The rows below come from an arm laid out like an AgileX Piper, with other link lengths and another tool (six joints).
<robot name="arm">
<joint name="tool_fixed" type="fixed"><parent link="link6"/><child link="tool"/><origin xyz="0.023 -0.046 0.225" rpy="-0.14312 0 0.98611"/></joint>
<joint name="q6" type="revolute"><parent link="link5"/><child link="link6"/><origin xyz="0 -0.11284 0" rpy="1.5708 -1.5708 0"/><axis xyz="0 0 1"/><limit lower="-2.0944" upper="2.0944"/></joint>
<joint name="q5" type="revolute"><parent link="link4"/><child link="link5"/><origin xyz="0 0 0" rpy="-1.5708 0 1.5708"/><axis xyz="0 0 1"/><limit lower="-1.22" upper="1.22"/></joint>
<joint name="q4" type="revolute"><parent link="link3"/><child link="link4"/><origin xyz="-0.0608 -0.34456 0" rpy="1.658 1.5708 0"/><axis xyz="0 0 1"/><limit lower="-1.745" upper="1.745"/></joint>
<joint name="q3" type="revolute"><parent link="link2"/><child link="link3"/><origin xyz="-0.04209 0.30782 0"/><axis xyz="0 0 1"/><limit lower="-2.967" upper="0"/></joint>
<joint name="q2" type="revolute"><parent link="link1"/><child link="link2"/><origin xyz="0 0 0" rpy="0 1.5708 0"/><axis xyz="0 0 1"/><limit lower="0" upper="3.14"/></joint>
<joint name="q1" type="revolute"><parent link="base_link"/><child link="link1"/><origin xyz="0 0 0.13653" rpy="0 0 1.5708"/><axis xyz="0 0 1"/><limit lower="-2.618" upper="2.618"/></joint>
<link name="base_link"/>
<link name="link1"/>
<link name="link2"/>
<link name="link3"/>
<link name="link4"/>
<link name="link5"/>
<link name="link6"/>
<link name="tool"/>
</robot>
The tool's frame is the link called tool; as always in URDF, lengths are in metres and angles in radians.
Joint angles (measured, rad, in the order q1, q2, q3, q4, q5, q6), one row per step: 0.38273, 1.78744, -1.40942, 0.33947, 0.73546, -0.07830; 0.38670, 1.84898, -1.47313, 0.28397, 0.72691, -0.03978; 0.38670, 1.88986, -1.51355, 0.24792, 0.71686, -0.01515; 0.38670, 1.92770, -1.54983, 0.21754, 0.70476, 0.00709; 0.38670, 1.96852, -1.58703, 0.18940, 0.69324, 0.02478; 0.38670, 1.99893, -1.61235, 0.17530, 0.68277, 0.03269; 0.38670, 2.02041, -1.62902, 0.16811, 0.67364, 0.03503; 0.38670, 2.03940, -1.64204, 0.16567, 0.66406, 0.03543; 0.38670, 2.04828, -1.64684, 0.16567, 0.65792, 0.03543; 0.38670, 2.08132, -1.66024, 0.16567, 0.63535, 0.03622; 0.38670, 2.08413, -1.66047, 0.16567, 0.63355, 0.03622; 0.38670, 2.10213, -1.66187, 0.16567, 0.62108, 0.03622; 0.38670, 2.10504, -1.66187, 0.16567, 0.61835, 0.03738; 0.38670, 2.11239, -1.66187, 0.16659, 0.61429, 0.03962; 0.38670, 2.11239, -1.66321, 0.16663, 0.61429, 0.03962; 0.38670, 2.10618, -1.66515, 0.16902, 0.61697, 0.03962
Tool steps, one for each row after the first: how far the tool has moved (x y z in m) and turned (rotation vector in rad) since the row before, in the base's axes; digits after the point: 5 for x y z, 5 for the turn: 0.02233, -0.00182, -0.00938, -0.03010, -0.01479, -0.01434; 0.01619, -0.00244, -0.00675, -0.01856, -0.01291, -0.01258; 0.01509, -0.00153, -0.00633, -0.01389, -0.01307, -0.01234; 0.01457, -0.00122, -0.00799, -0.01452, -0.01170, -0.00869; 0.00990, 0.00024, -0.00669, -0.00731, -0.00761, -0.00420; 0.00677, 0.00061, -0.00507, -0.00409, -0.00591, -0.00128; 0.00547, 0.00121, -0.00498, -0.00110, -0.00416, -0.00111; 0.00249, 0.00075, -0.00268, 0.00046, -0.00195, -0.00096; 0.00747, 0.00210, -0.01238, 0.00028, -0.00263, -0.00417; 0.00026, 0.00003, -0.00153, -0.00039, 0.00071, -0.00028; 0.00185, 0.00020, -0.00975, -0.00227, 0.00372, -0.00194; 0.00042, 0.00010, -0.00156, 0.00034, 0.00049, -0.00137; 0.00014, 0.00020, -0.00433, 0.00040, 0.00401, -0.00279; 0.00049, 0.00021, 0.00066, 0.00054, -0.00123, -0.00001; 0.00061, 0.00095, 0.00496, 0.00430, -0.00420, -0.00042
